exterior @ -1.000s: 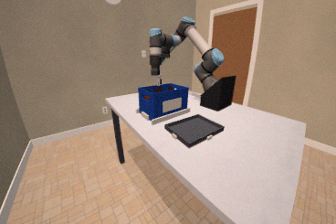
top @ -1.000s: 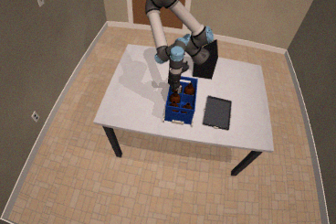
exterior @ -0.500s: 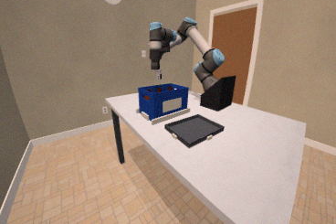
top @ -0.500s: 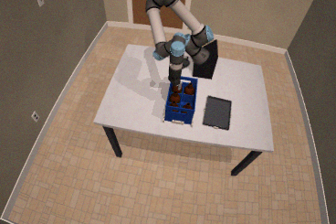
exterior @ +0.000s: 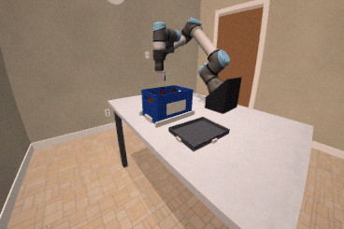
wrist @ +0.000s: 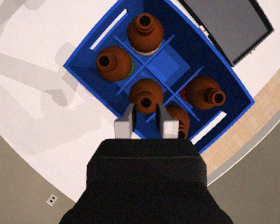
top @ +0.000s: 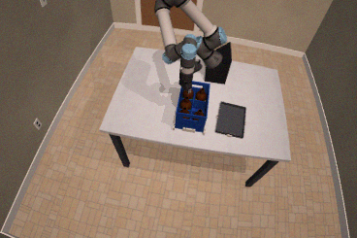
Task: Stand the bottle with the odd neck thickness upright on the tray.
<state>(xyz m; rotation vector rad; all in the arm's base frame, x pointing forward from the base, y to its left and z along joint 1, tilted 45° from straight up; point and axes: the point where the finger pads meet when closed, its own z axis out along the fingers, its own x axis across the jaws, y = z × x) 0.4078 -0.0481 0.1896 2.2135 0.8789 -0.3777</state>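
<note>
My hand is 40 mm to the right of the blue crate and 160 mm above it. The rest, counted from my hand: dark tray: 10 mm ahead, 320 mm to the left, 230 mm below; bottle: 80 mm ahead, 150 mm below.
</note>
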